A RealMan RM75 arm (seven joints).
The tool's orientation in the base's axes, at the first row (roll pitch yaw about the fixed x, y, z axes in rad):
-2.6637, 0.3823, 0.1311
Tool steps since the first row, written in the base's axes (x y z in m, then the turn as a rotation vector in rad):
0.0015, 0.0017, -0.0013, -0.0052, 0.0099, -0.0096
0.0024, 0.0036, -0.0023, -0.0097, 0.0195, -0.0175
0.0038, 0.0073, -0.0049, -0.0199, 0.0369, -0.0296
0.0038, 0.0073, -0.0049, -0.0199, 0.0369, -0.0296
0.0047, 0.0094, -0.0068, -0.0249, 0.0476, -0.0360
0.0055, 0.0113, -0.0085, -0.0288, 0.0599, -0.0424
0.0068, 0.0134, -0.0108, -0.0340, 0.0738, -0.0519
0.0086, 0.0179, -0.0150, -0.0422, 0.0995, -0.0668
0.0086, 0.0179, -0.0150, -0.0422, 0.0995, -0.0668
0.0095, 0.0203, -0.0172, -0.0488, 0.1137, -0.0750
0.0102, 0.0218, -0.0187, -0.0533, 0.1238, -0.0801
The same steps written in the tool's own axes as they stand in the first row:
0.0021, -0.0011, 0.0012, 0.0000, -0.0046, 0.0140
0.0035, -0.0024, 0.0024, 0.0000, -0.0096, 0.0262
0.0062, -0.0047, 0.0056, -0.0028, -0.0196, 0.0473
0.0062, -0.0047, 0.0056, -0.0028, -0.0196, 0.0473
0.0080, -0.0058, 0.0077, -0.0037, -0.0263, 0.0590
0.0096, -0.0069, 0.0095, -0.0034, -0.0344, 0.0708
0.0119, -0.0079, 0.0118, -0.0030, -0.0426, 0.0864
0.0157, -0.0102, 0.0164, -0.0018, -0.0590, 0.1125
0.0157, -0.0102, 0.0164, -0.0018, -0.0590, 0.1125
0.0176, -0.0115, 0.0189, -0.0031, -0.0680, 0.1277
0.0190, -0.0123, 0.0204, -0.0041, -0.0747, 0.1378

